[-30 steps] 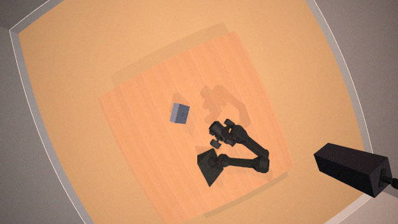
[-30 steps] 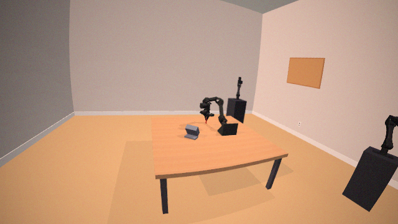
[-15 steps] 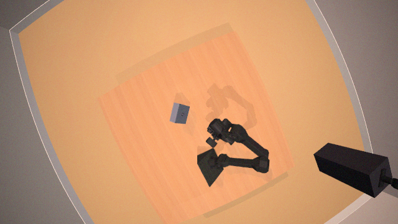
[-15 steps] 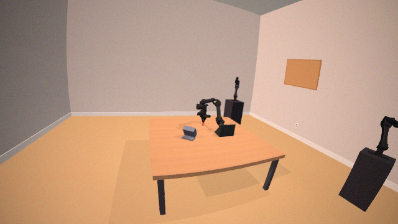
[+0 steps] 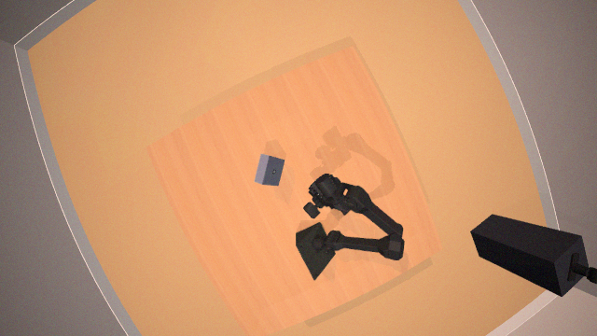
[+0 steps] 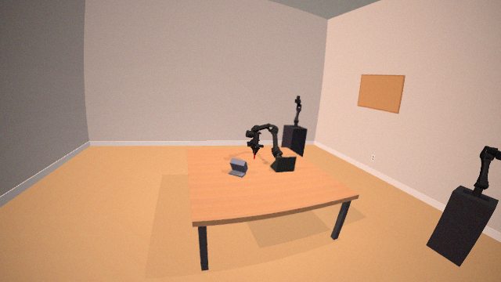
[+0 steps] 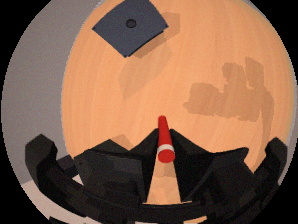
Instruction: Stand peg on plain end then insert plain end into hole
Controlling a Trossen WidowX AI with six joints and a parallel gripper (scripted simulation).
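Right now the sloped panel is 20 cm ahead of my gripper tip, 13 cm to the left of it and 4 cm below it. The rest, counted from my gripper tip: red peg (2 cm above).
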